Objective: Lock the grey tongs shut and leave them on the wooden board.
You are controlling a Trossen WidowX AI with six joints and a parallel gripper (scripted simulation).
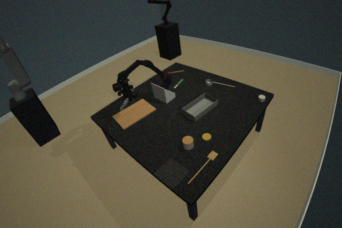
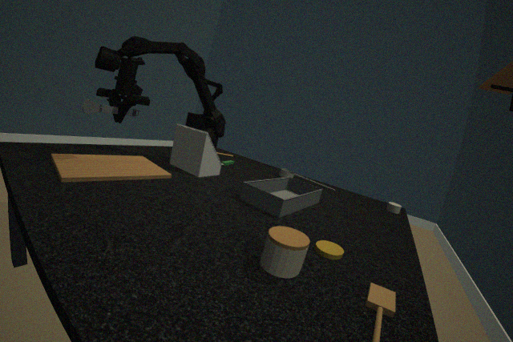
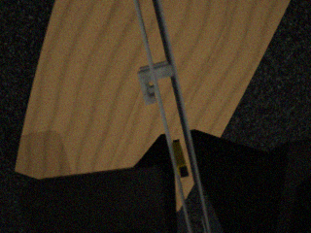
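My gripper tip is 150 mm above the wooden board and 20 mm past it. From my gripper tip the other things lie so: yellow disc: 680 mm ahead, 210 mm to the left, 150 mm below; roasting tin: 430 mm to the left, 430 mm ahead, 130 mm below.
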